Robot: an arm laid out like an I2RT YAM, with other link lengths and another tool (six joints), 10 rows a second.
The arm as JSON. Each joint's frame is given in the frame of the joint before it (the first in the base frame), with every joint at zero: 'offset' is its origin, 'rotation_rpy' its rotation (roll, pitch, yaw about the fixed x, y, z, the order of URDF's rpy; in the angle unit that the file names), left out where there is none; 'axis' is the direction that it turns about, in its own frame. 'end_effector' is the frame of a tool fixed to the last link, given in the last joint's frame.
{
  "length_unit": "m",
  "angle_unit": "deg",
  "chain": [
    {
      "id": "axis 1",
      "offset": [
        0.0,
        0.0,
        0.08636
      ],
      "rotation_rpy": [
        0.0,
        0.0,
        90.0
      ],
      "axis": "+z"
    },
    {
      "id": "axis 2",
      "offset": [
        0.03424,
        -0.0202,
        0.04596
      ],
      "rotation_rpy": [
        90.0,
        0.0,
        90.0
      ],
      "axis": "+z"
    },
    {
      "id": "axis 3",
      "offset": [
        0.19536,
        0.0,
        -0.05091
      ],
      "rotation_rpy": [
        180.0,
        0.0,
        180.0
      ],
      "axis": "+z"
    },
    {
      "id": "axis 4",
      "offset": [
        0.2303,
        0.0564,
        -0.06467
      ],
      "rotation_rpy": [
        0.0,
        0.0,
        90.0
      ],
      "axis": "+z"
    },
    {
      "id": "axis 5",
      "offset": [
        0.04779,
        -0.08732,
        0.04
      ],
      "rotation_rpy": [
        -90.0,
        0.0,
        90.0
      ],
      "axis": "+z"
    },
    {
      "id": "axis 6",
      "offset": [
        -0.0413,
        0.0,
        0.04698
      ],
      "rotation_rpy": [
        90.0,
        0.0,
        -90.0
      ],
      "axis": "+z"
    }
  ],
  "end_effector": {
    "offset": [
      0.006,
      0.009,
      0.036
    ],
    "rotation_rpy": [
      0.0,
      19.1,
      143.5
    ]
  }
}
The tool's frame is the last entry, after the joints.
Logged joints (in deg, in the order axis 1, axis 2, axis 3, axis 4, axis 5, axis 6), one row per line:
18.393 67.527 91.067 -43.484 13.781 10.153
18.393 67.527 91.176 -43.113 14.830 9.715
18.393 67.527 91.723 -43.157 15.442 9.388
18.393 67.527 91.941 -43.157 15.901 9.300
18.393 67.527 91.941 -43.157 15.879 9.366
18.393 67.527 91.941 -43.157 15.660 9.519
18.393 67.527 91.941 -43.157 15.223 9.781
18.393 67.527 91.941 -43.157 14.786 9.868
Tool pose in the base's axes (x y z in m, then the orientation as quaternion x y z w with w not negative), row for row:
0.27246 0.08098 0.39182 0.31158 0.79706 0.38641 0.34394
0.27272 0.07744 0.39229 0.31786 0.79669 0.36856 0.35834
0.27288 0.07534 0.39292 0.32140 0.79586 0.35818 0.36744
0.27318 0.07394 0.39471 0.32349 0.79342 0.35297 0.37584
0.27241 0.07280 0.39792 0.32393 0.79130 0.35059 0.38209
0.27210 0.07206 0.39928 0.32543 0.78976 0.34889 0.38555
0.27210 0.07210 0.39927 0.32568 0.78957 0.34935 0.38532
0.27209 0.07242 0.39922 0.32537 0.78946 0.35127 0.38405
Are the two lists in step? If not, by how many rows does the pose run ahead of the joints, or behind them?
The pose runs 2 rows behind the joints: the pose in row i belongs to the joints in row i - 2.
